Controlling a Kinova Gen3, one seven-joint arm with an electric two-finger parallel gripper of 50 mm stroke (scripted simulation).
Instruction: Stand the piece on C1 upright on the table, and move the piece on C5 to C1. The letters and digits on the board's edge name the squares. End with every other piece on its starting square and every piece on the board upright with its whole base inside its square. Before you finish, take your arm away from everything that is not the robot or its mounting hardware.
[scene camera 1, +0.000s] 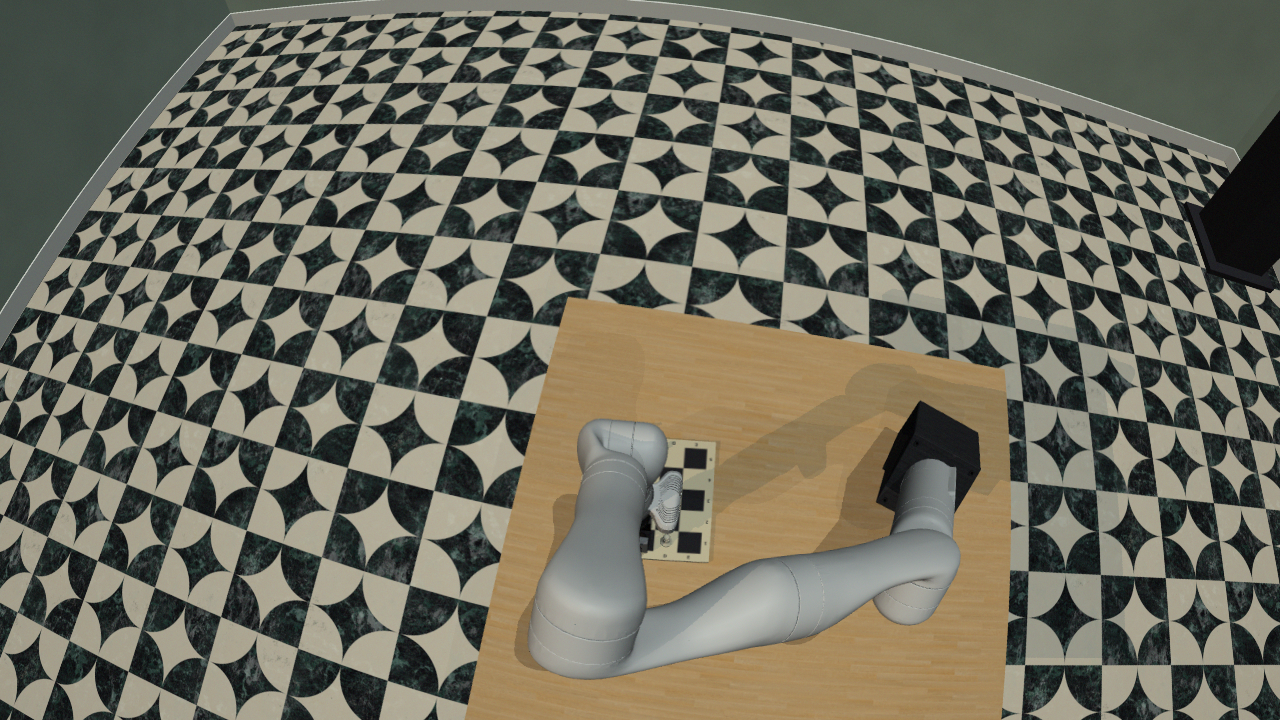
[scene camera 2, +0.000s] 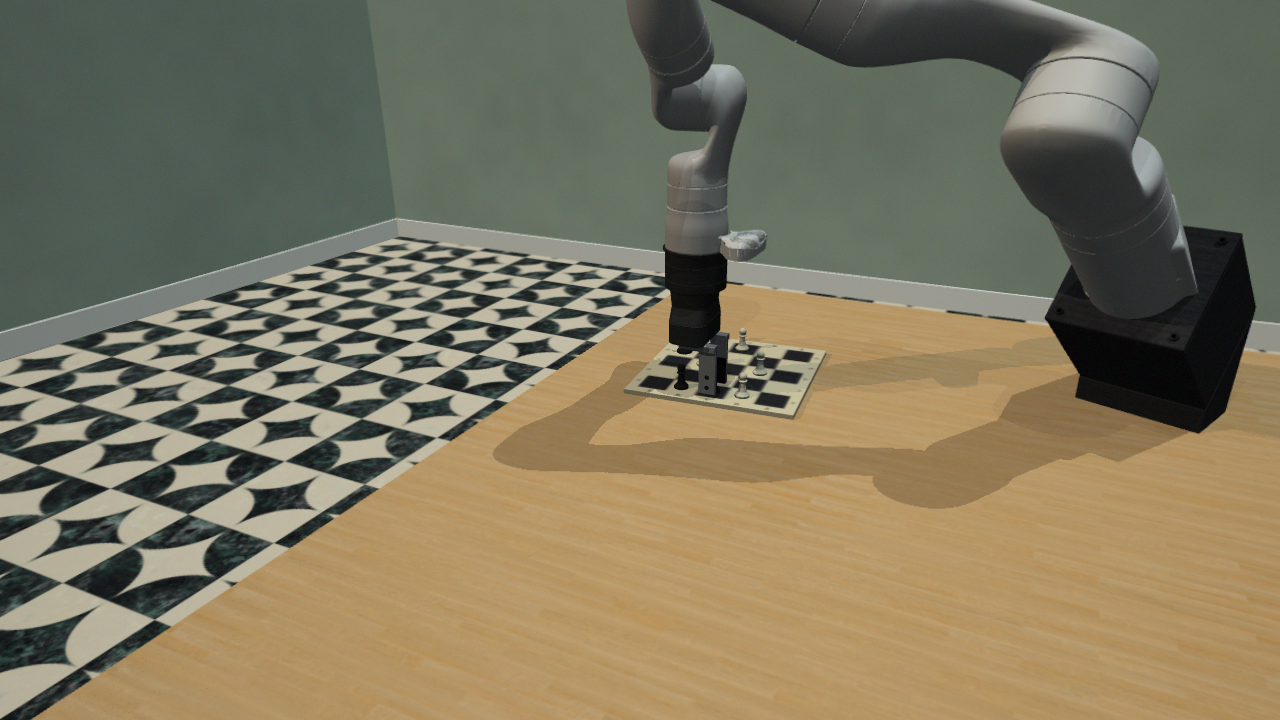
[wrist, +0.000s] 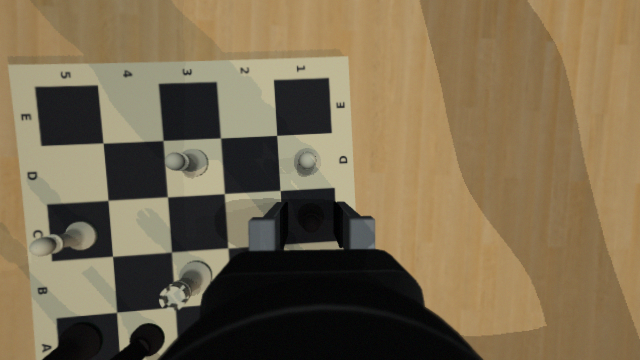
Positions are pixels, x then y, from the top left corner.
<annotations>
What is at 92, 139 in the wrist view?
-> A chessboard.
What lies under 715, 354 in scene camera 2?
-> The gripper.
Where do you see the gripper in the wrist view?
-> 310, 217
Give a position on a chessboard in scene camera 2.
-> At 790, 370
</annotations>
